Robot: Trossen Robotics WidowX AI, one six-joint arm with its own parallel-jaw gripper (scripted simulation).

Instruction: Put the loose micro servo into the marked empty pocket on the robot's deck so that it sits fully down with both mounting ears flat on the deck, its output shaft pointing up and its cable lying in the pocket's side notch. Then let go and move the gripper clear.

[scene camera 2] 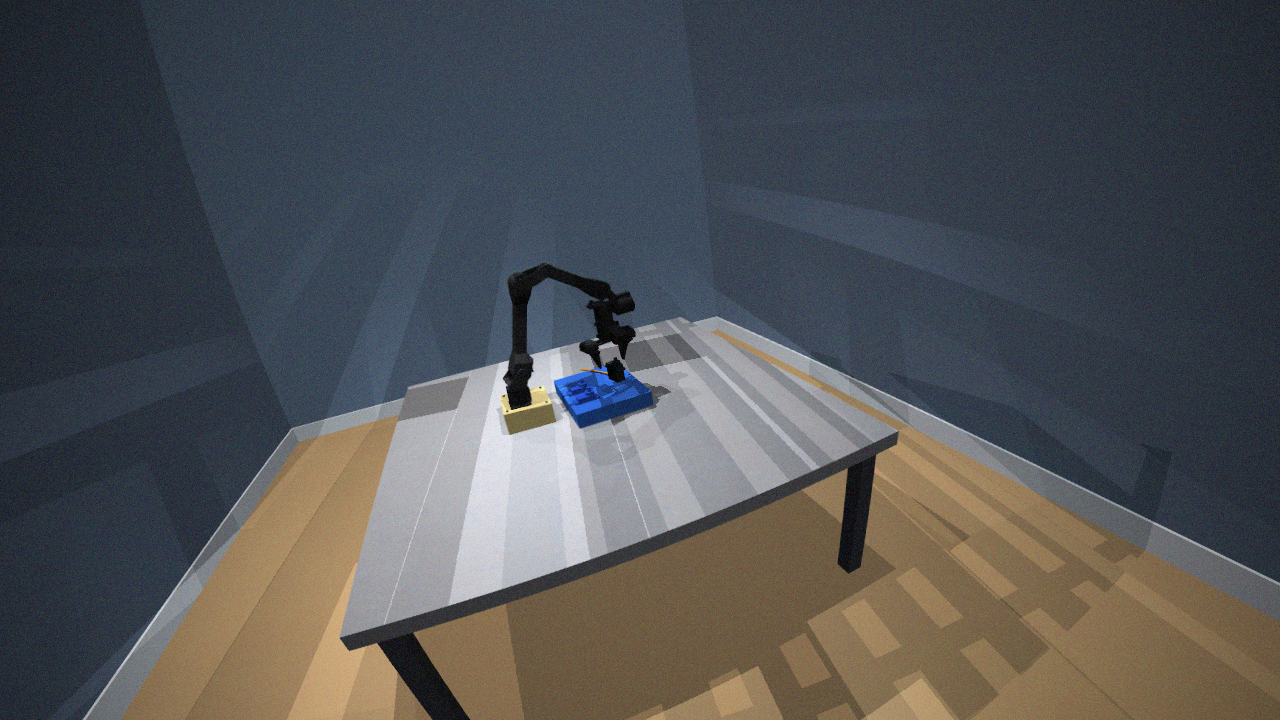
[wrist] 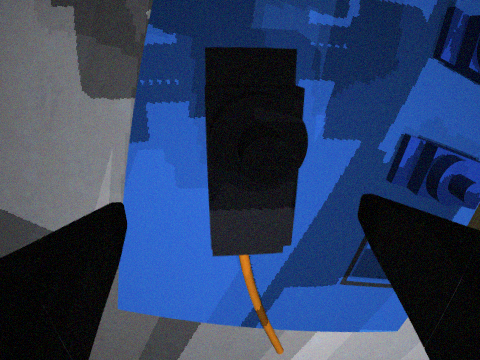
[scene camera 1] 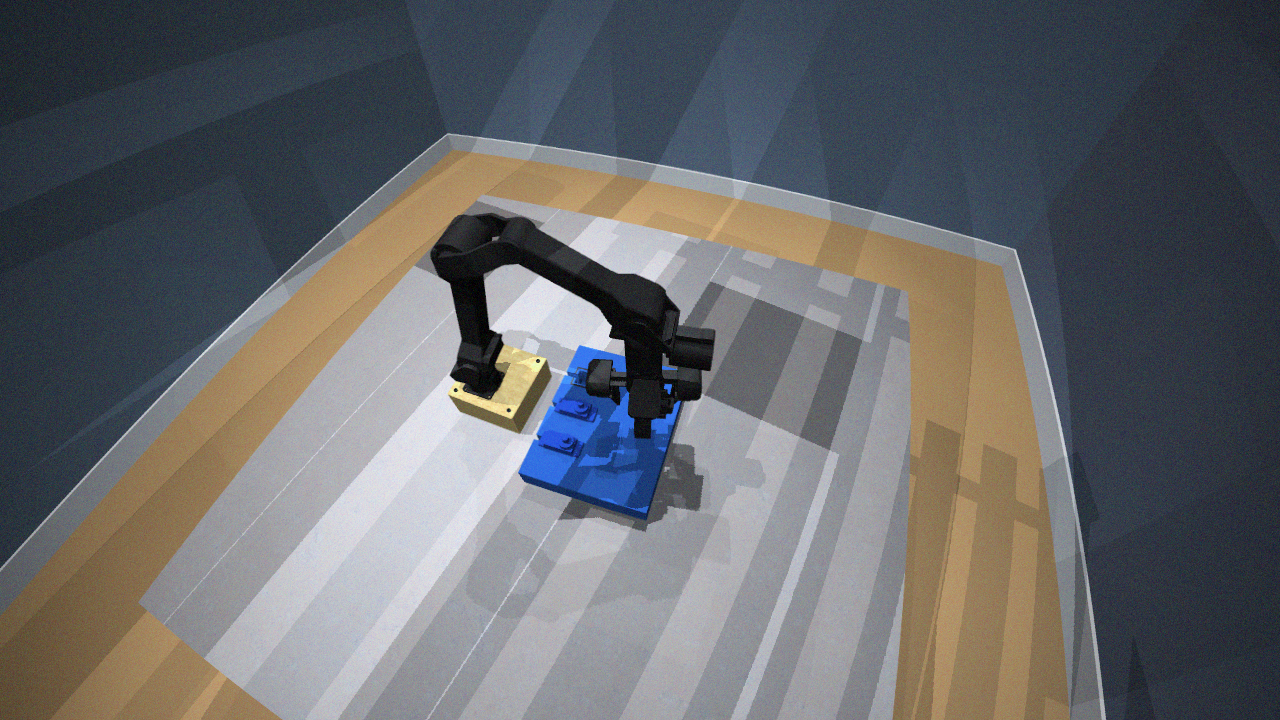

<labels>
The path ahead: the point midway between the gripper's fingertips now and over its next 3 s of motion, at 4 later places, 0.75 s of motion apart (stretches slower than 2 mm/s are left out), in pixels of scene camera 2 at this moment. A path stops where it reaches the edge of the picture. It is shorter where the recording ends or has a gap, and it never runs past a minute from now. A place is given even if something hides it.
My gripper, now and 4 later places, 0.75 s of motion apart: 612,363; 610,364; 602,359; 595,356; 581,359
</labels>
